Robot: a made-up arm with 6 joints. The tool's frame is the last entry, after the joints.
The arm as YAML. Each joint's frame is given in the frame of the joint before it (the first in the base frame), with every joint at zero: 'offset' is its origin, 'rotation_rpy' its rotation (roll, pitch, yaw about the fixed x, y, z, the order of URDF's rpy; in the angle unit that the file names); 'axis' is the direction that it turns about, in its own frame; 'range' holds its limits. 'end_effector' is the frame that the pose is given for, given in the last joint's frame.
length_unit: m
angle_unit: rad
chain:
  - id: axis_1
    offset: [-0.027, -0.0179, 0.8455]
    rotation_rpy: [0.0, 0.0, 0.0]
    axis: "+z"
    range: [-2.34, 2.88]
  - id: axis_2
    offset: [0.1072, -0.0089, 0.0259]
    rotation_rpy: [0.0, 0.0, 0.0]
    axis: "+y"
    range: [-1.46, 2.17]
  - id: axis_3
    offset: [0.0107, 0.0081, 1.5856]
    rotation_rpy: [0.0, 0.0, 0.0]
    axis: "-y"
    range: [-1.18, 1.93]
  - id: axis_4
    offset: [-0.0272, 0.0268, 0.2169]
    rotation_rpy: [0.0, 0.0, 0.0]
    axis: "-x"
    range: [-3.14, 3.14]
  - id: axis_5
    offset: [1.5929, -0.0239, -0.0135]
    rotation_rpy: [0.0, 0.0, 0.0]
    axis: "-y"
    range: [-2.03, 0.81]
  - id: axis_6
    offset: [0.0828, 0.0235, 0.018]
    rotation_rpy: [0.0, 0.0, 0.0]
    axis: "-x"
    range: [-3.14, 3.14]
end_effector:
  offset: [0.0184, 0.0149, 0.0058]
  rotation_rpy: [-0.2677, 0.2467, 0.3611]
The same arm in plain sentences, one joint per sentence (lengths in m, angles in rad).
The arm has six revolute joints in a row. What follows holds with every joint at zero, and every direction is one of the base frame's.
The first joint is mounted 0.027 m along -x and 0.0179 m along -y and 0.8455 m along +z from the base frame's origin and rotates about +z, from -2.34 to 2.88 rad.
The second joint is mounted 0.1072 m along +x and 0.0089 m along -y and 0.0259 m along +z from the first joint and rotates about +y, from -1.46 to 2.17 rad.
The third joint is mounted 0.0107 m along +x and 0.0081 m along +y and 1.5856 m along +z from the second joint and rotates about -y, from -1.18 to 1.93 rad.
The fourth joint is mounted 0.0272 m along -x and 0.0268 m along +y and 0.2169 m along +z from the third joint and rotates about -x, from -3.14 to 3.14 rad.
The fifth joint is mounted 1.5929 m along +x and 0.0239 m along -y and 0.0135 m along -z from the fourth joint and rotates about -y, from -2.03 to 0.81 rad.
The sixth joint is mounted 0.0828 m along +x and 0.0235 m along +y and 0.018 m along +z from the fifth joint and rotates about -x, from -3.14 to 3.14 rad.
The tool frame, which is the frame that the pose is given for, is mounted 0.0184 m along +x and 0.0149 m along +y and 0.0058 m along +z from the sixth joint; its axes are the base frame's turned by roll -0.2677, pitch 0.2467 and yaw 0.3611 rad (as in URDF: about the fixed x, then y, then z).

